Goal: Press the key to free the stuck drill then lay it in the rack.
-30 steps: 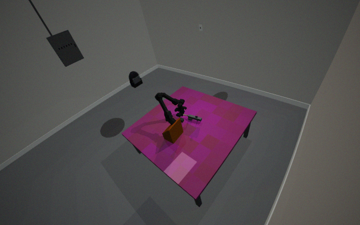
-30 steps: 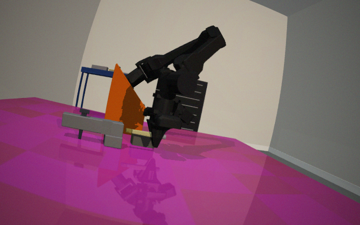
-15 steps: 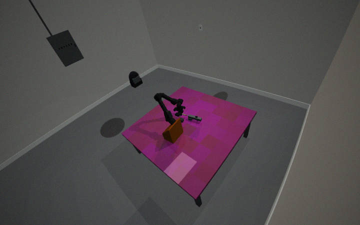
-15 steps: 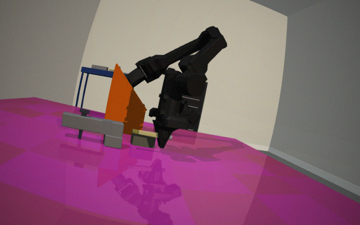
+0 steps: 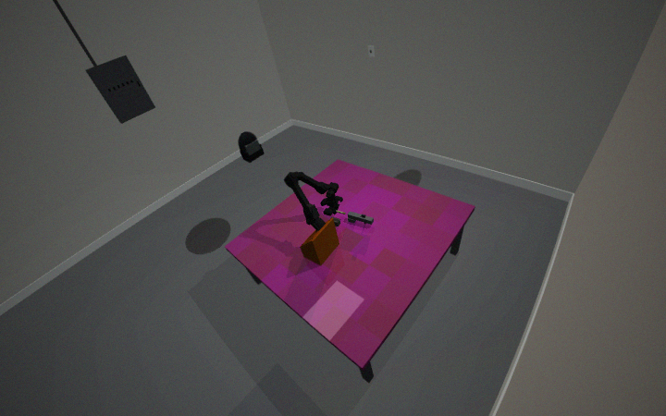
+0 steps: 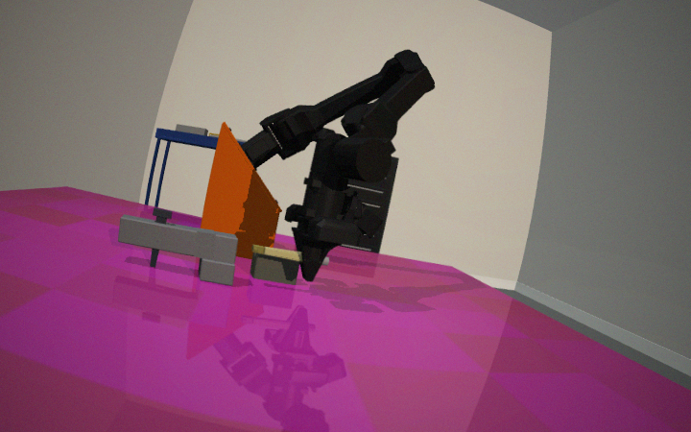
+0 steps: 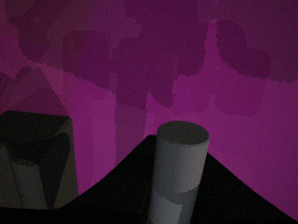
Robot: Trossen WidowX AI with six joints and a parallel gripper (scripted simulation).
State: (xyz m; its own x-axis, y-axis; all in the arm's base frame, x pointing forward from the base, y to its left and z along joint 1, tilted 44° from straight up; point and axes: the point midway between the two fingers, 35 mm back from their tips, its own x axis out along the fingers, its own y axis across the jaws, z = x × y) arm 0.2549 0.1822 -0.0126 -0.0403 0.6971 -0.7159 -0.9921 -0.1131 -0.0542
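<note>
The drill lies 10 mm ahead of my gripper tip, 40 mm to the right of it and 30 mm above it. The rest, counted from my gripper tip: dark key 40 mm ahead, 230 mm to the right, 30 mm above; rack 60 mm behind, 50 mm to the right; grey housing 30 mm ahead, 200 mm to the right, 20 mm above.
</note>
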